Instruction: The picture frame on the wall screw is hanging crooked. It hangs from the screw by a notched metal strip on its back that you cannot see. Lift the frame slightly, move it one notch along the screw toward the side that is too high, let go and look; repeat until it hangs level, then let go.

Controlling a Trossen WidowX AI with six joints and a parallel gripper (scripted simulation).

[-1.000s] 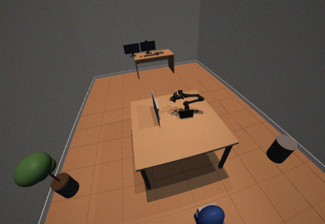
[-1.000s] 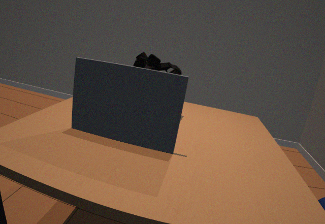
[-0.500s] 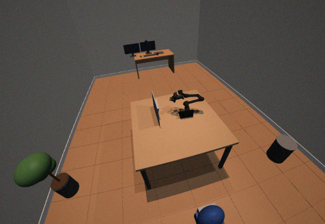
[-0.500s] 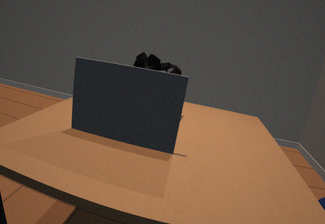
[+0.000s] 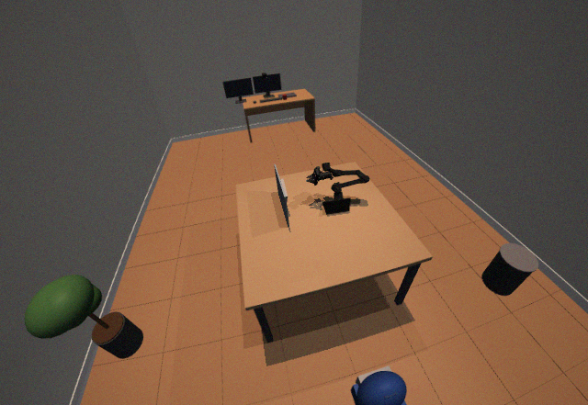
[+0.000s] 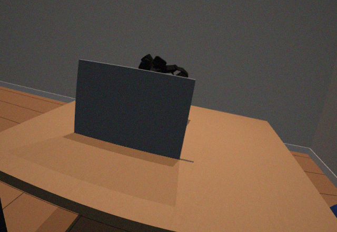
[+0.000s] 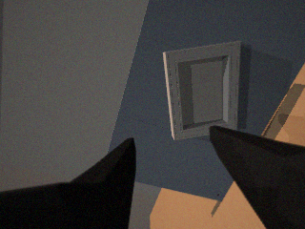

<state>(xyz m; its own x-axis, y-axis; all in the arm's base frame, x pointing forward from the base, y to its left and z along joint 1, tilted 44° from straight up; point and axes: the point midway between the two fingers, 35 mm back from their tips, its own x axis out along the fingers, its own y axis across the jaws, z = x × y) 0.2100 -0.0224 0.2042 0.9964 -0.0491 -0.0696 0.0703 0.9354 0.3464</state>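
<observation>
The picture frame lies 20 cm ahead of my gripper tip, 9 cm below it and 2 cm to the right of it. The rest, counted from my gripper tip: blue-grey wall panel (21 cm ahead, 10 cm below).
</observation>
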